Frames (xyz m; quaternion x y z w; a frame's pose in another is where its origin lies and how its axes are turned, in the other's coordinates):
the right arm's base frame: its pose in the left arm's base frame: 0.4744 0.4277 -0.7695 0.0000 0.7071 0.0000 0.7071
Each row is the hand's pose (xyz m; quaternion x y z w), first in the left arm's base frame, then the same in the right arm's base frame.
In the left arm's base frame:
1: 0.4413 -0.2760 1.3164 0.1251 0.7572 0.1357 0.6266
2: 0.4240 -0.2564 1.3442 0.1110 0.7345 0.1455 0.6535
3: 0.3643 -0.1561 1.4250 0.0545 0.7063 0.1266 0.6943
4: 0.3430 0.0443 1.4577 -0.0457 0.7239 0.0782 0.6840
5: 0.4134 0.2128 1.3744 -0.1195 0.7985 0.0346 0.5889
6: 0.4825 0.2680 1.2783 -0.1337 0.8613 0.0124 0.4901
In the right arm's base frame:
1: -2.0859 -0.7037 -0.0331 -0.0075 0.0923 0.1844 0.9785
2: -2.1137 -0.6841 -0.0504 -0.0244 0.0573 0.1814 0.9814
3: -2.1945 -0.5838 -0.1101 -0.0510 0.0085 0.1281 0.9904
4: -2.2272 -0.3834 -0.1314 -0.0876 0.0282 0.0230 0.9955
5: -2.1439 -0.2149 -0.0610 -0.1090 0.1482 -0.0600 0.9811
6: -2.0478 -0.1597 0.0081 -0.1033 0.2625 -0.0858 0.9556

